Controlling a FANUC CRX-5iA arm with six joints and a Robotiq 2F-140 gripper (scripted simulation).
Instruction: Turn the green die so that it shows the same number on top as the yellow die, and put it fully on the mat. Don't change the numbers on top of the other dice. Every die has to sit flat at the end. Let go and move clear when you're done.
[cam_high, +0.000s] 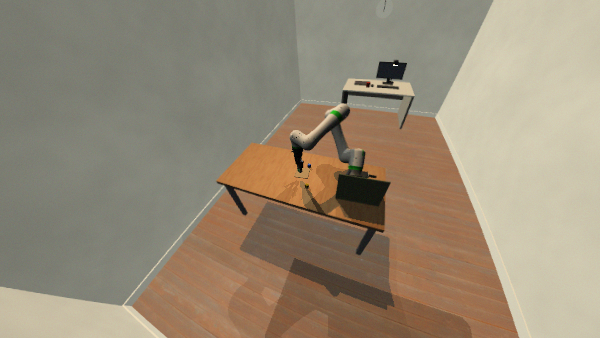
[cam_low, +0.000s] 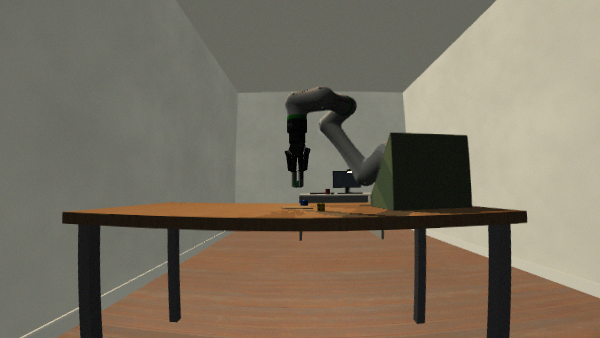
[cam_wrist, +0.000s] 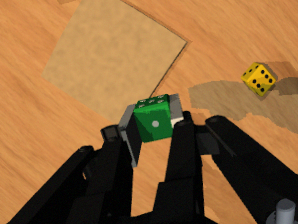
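Right now the pale mat is 70 mm to the right of my hand and 130 mm below it. Round my hand: blue die (50 mm behind, 180 mm to the right, 120 mm below); then yellow die (90 mm behind, 90 mm to the left, 120 mm below); then green die (20 mm below).
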